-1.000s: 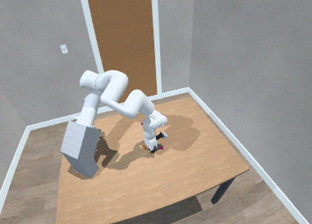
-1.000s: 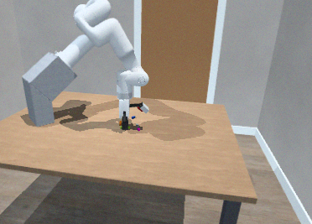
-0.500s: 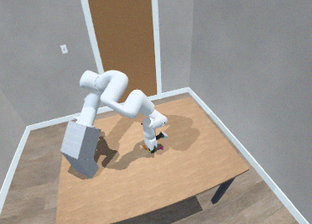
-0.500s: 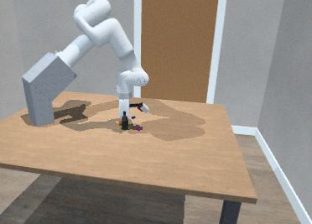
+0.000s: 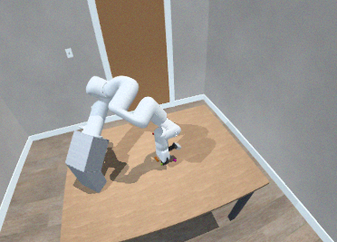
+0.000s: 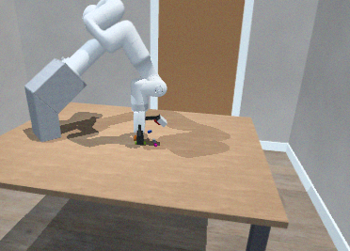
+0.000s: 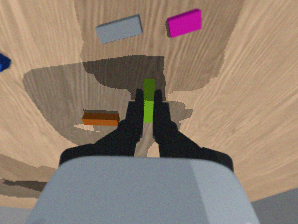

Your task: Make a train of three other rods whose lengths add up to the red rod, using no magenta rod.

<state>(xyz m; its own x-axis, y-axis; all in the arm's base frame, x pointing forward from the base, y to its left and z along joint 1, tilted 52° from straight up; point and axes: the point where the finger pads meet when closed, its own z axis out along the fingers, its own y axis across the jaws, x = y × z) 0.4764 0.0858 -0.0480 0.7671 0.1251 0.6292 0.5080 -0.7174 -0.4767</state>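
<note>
My hand is 2 cm above the lime rod. Also, from my hand: orange rod 5 cm behind, 3 cm to the left, 2 cm below; then grey rod 5 cm to the left, 4 cm ahead, 2 cm below; then magenta rod 7 cm ahead, 2 cm to the left, 2 cm below.
</note>
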